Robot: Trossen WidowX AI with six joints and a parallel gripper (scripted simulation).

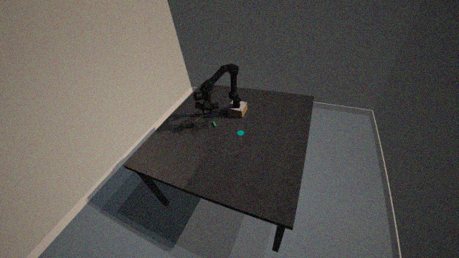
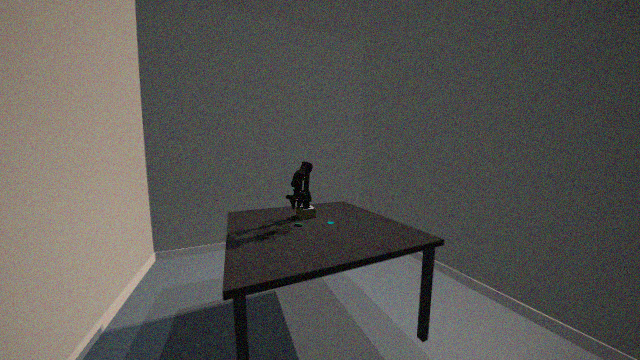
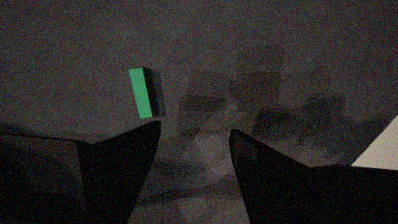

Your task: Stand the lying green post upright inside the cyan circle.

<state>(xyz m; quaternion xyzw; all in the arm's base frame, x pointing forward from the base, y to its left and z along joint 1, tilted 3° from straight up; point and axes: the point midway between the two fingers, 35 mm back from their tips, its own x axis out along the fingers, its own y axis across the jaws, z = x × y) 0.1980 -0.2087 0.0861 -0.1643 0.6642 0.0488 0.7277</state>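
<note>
Right now the green post is 130 mm below my gripper tip, 40 mm to the left of it and 20 mm behind it. From my gripper tip the other things lie so: circle: 280 mm to the left, 140 mm below, 60 mm ahead.
</note>
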